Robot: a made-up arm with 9 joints.
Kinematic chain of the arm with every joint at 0, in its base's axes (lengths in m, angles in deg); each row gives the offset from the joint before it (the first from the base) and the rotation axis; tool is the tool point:
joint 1: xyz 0 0 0.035 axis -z
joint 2: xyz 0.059 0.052 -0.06 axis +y
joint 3: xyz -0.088 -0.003 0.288 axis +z
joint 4: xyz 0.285 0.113 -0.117 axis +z
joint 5: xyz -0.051 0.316 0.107 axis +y
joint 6: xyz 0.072 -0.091 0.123 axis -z
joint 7: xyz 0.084 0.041 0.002 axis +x
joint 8: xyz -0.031 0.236 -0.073 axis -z
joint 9: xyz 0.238 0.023 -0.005 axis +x
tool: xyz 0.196 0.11 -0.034
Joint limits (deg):
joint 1: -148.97..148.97
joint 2: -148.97..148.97
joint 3: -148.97..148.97
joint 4: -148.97..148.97
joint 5: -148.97..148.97
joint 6: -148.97..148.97
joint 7: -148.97..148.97
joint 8: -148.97..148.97
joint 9: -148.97..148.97
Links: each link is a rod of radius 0.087 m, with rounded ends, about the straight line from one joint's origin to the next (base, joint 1, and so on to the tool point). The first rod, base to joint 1, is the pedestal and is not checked.
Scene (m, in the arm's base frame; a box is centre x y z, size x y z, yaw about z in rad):
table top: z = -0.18
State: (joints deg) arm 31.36 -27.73 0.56 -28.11 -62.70 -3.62 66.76 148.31 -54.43
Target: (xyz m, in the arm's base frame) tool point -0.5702 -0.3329 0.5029
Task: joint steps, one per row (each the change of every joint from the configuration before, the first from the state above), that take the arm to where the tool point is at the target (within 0.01 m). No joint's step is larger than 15 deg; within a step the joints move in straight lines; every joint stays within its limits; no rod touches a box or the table.
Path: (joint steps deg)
1: 8.94 -4.06 -14.77 -9.82 0.29 7.76 1.25 0.13 -1.11
2: 8.94 -4.06 -14.77 -9.81 0.30 7.76 1.25 0.13 -1.10
3: 8.93 -4.07 -14.78 -9.82 0.29 7.76 1.26 0.14 -1.11
4: 8.94 -4.06 -14.77 -9.82 0.29 7.77 1.25 0.13 -1.11
5: 8.94 -4.06 -14.77 -9.82 0.30 7.76 1.25 0.13 -1.10

